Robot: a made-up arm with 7 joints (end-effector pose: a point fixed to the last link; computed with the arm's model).
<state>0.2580 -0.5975 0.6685 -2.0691 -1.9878 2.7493 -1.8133</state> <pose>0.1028 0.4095 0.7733 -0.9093 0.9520 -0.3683</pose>
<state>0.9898 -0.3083 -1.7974 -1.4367 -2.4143 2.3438 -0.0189</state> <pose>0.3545 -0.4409 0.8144 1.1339 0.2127 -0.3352</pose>
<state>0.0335 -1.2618 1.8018 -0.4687 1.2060 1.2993 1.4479</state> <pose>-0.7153 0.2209 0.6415 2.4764 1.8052 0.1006</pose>
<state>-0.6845 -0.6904 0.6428 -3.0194 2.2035 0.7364 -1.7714</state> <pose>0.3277 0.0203 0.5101 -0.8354 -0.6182 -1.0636</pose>
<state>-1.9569 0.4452 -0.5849 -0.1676 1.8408 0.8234 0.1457</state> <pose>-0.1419 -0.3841 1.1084 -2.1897 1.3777 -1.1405</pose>
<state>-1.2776 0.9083 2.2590 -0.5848 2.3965 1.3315 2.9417</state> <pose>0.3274 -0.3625 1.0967 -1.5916 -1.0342 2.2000</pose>
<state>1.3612 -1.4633 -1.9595 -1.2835 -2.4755 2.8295 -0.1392</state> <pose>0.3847 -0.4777 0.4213 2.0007 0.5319 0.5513</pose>
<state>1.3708 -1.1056 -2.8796 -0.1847 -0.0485 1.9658 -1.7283</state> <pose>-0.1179 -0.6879 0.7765 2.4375 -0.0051 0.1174</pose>
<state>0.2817 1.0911 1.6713 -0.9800 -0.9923 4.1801 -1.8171</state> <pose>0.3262 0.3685 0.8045 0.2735 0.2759 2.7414</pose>
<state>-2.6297 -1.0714 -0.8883 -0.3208 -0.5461 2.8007 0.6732</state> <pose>0.4855 0.3009 0.9181 -0.8948 0.3198 0.0511</pose>
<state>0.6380 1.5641 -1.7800 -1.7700 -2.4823 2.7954 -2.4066</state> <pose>0.4462 -0.2917 0.5486 1.2932 -0.4252 1.8035</pose>
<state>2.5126 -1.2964 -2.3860 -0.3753 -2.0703 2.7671 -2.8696</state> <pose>0.6607 -0.2077 0.5823 -0.3252 1.8247 -1.3521</pose>
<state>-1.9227 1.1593 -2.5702 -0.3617 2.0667 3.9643 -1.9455</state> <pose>-0.1816 -0.3922 0.8853 0.0801 0.2846 -1.2174</pose>
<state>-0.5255 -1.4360 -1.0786 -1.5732 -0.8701 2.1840 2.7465</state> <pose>-0.5299 -0.2359 0.8611 1.5169 1.3761 -0.9358</pose>
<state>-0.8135 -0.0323 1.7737 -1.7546 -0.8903 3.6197 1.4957</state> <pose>0.1824 0.4111 0.8471 -1.4398 -0.5604 -0.9834</pose>
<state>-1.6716 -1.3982 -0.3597 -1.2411 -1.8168 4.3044 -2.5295</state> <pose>-0.0419 0.3598 0.8987 -1.0268 0.5240 -2.7770</pose>
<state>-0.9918 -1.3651 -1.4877 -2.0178 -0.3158 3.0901 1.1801</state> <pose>-0.5663 -0.0707 0.6363 1.1824 1.8488 -2.0997</pose>
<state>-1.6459 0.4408 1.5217 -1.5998 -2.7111 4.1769 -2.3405</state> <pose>0.3667 -0.1460 0.7670 -1.8194 1.2209 -0.1694</pose>
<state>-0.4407 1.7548 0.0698 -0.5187 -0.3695 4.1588 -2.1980</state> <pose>0.4959 -0.2013 0.2796 0.5463 1.1762 0.4923</pose>
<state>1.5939 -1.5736 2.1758 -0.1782 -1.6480 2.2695 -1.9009</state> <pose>-0.0377 -0.7202 0.3808 -0.5985 -1.1663 2.5724</pose>
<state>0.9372 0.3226 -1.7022 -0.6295 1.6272 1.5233 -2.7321</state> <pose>0.3669 -0.0397 1.1763 0.1505 2.1102 1.2307</pose>
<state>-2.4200 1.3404 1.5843 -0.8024 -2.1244 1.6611 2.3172</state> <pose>-0.2099 -0.7108 0.6668 -0.9776 -2.2877 0.6296</pose>
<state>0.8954 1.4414 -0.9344 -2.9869 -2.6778 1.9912 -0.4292</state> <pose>0.0238 -0.2285 0.3390 -1.0218 2.0605 -1.8060</pose>
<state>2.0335 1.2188 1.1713 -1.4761 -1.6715 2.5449 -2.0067</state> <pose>-0.6379 0.1225 0.5223 2.7465 -0.8146 -1.1126</pose>
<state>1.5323 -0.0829 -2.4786 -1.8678 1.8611 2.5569 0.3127</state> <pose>0.2363 -0.4924 0.6593 -0.3507 1.7327 -0.8550</pose>
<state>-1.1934 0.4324 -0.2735 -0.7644 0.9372 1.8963 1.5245</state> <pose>0.1015 -0.5921 0.9745 -0.2676 2.1453 -0.7375</pose>
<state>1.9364 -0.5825 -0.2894 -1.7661 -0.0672 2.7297 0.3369</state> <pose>0.0542 0.2713 1.0944 -1.3648 -0.9753 -0.7931</pose>
